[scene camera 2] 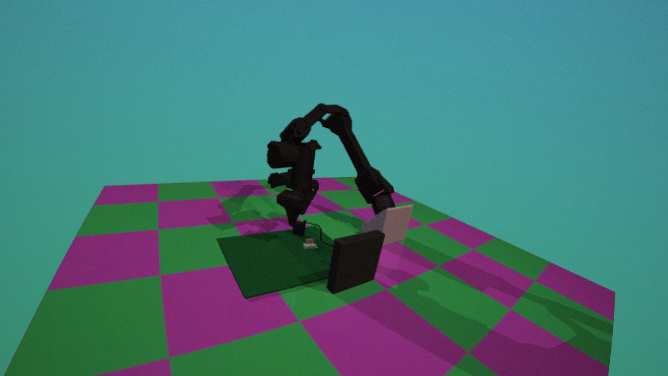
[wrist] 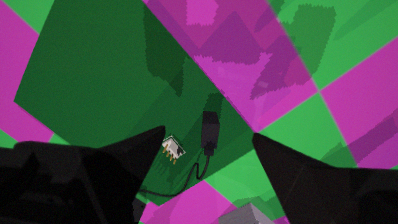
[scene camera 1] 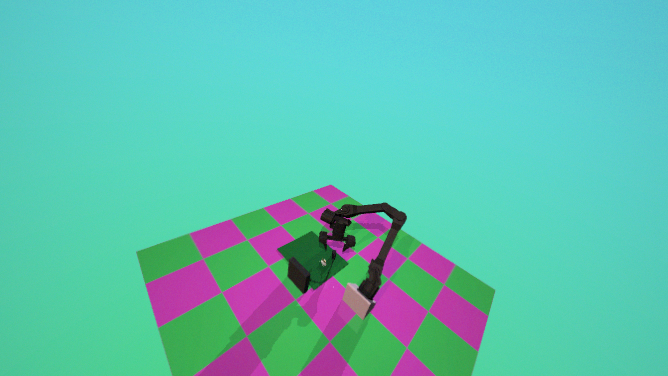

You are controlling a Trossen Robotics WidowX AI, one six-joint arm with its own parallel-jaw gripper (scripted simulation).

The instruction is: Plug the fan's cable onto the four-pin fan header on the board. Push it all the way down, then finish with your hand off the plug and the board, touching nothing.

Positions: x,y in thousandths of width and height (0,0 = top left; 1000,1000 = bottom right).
Labels:
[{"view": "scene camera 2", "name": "my gripper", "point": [445,586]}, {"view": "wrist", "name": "my gripper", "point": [524,596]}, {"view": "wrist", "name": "dark green board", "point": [235,359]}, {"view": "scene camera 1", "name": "dark green board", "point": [460,666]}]

